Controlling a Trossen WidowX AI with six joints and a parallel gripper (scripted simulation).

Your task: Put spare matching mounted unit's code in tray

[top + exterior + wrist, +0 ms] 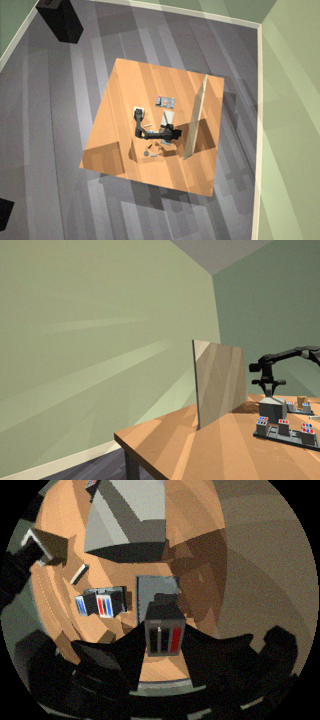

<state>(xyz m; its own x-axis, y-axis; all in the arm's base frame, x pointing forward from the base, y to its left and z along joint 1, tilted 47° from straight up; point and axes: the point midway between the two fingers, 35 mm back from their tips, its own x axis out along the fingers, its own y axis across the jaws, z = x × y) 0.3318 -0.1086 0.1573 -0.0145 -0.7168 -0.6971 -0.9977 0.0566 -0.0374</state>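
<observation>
My gripper tip is now 1 cm past the flat grey tray and 9 cm above it. The rest, counted from my gripper tip: rack: 15 cm behind, 1 cm to the left, 8 cm below; then mounted unit: 4 cm behind, 18 cm to the left, 4 cm below; then brown block: 17 cm behind, 11 cm to the right, 6 cm below.
</observation>
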